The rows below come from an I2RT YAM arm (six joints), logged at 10 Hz.
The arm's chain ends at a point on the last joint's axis. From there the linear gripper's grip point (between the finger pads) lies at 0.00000 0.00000 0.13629 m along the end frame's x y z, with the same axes.
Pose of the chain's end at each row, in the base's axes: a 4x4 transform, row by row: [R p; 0 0 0 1], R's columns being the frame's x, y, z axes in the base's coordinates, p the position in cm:
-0.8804 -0.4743 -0.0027 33.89; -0.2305 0.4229 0.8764 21.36; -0.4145 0.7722 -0.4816 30.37; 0 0 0 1
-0.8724 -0.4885 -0.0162 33.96; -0.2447 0.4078 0.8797 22.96; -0.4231 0.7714 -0.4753 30.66; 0 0 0 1
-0.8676 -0.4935 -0.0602 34.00; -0.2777 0.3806 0.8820 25.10; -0.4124 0.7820 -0.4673 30.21; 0 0 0 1
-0.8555 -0.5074 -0.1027 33.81; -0.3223 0.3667 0.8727 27.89; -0.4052 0.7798 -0.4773 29.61; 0 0 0 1
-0.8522 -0.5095 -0.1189 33.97; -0.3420 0.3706 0.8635 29.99; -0.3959 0.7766 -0.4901 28.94; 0 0 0 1
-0.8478 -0.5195 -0.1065 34.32; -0.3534 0.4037 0.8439 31.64; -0.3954 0.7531 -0.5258 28.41; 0 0 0 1
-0.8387 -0.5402 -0.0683 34.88; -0.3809 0.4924 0.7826 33.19; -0.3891 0.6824 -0.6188 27.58; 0 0 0 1
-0.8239 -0.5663 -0.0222 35.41; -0.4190 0.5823 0.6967 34.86; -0.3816 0.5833 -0.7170 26.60; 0 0 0 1
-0.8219 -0.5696 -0.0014 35.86; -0.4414 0.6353 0.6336 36.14; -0.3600 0.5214 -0.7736 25.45; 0 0 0 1
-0.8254 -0.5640 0.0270 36.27; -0.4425 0.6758 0.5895 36.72; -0.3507 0.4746 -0.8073 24.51; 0 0 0 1
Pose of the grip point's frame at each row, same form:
-0.8804 -0.4743 -0.0027 33.85; -0.2305 0.4229 0.8764 33.30; -0.4145 0.7722 -0.4816 23.81; 0 0 0 1
-0.8724 -0.4885 -0.0162 33.74; -0.2447 0.4078 0.8797 34.95; -0.4231 0.7714 -0.4753 24.18; 0 0 0 1
-0.8676 -0.4935 -0.0602 33.18; -0.2777 0.3806 0.8820 37.12; -0.4124 0.7820 -0.4673 23.84; 0 0 0 1
-0.8555 -0.5074 -0.1027 32.41; -0.3223 0.3667 0.8727 39.78; -0.4052 0.7798 -0.4773 23.10; 0 0 0 1
-0.8522 -0.5095 -0.1189 32.35; -0.3420 0.3706 0.8635 41.76; -0.3959 0.7766 -0.4901 22.26; 0 0 0 1
-0.8478 -0.5195 -0.1065 32.87; -0.3534 0.4037 0.8439 43.14; -0.3954 0.7531 -0.5258 21.24; 0 0 0 1
-0.8387 -0.5402 -0.0683 33.95; -0.3809 0.4924 0.7826 43.86; -0.3891 0.6824 -0.6188 19.15; 0 0 0 1
-0.8239 -0.5663 -0.0222 35.11; -0.4190 0.5823 0.6967 44.36; -0.3816 0.5833 -0.7170 16.83; 0 0 0 1
-0.8219 -0.5696 -0.0014 35.84; -0.4414 0.6353 0.6336 44.78; -0.3600 0.5214 -0.7736 14.91; 0 0 0 1
-0.8254 -0.5640 0.0270 36.64; -0.4425 0.6758 0.5895 44.75; -0.3507 0.4746 -0.8073 13.51; 0 0 0 1

